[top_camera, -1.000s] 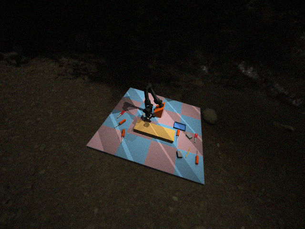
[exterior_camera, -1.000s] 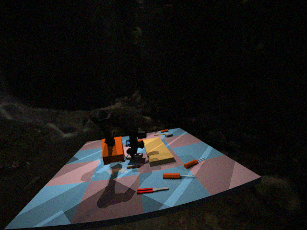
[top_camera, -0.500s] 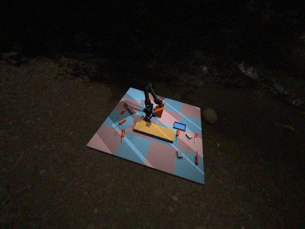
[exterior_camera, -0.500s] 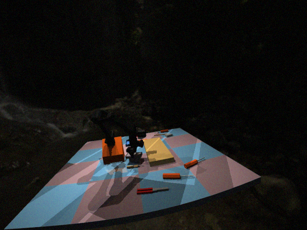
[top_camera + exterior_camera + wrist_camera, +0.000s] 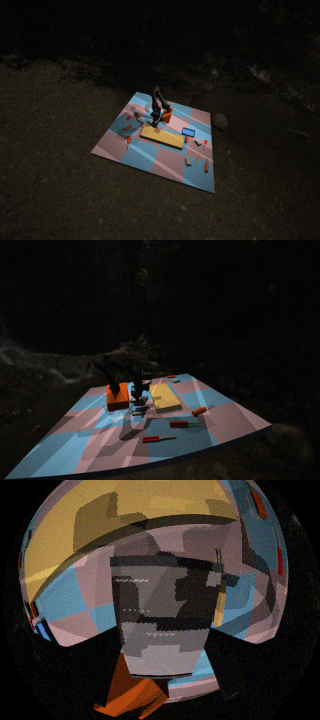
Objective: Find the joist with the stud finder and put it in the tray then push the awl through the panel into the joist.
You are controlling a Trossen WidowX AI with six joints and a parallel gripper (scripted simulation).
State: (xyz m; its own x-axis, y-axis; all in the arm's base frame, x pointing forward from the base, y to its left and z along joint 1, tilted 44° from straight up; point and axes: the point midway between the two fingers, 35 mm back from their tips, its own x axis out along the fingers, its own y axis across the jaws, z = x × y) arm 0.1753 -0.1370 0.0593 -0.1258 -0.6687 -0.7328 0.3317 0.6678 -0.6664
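My gripper tip is now 10 cm to the left of the awl, 6 cm above it and 1 cm short of it. From my gripper tip the other things lie so: blue tray 45 cm to the left, 5 cm below; stud finder 3 cm below, 1 cm behind.
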